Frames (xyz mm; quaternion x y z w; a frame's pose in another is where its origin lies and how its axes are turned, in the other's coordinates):
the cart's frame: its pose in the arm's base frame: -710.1 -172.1 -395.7 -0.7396 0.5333 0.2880 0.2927
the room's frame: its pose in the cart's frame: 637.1 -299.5 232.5 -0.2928 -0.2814 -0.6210 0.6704
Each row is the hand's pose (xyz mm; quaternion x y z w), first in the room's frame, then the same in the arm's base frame.
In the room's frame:
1: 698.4 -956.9 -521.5 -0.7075 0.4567 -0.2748 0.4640
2: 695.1 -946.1 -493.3 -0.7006 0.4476 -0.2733 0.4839
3: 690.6 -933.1 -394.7 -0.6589 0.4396 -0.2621 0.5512
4: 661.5 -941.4 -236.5 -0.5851 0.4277 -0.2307 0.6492
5: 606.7 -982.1 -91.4 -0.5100 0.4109 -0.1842 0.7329
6: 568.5 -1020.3 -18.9 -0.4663 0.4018 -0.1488 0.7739
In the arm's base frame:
1: 326.6 630.6 -343.8 0.7020 0.4779 0.4803 0.2194
2: 304.8 630.0 -364.9 0.7134 0.4822 0.4629 0.2105
3: 227.1 649.0 -424.1 0.7565 0.4778 0.4164 0.1614
4: 83.5 684.1 -488.3 0.8192 0.4539 0.3401 0.0848
5: -71.3 719.2 -510.6 0.8718 0.4147 0.2602 0.0185
6: -158.8 741.3 -504.0 -0.8985 -0.3827 -0.2146 0.0148

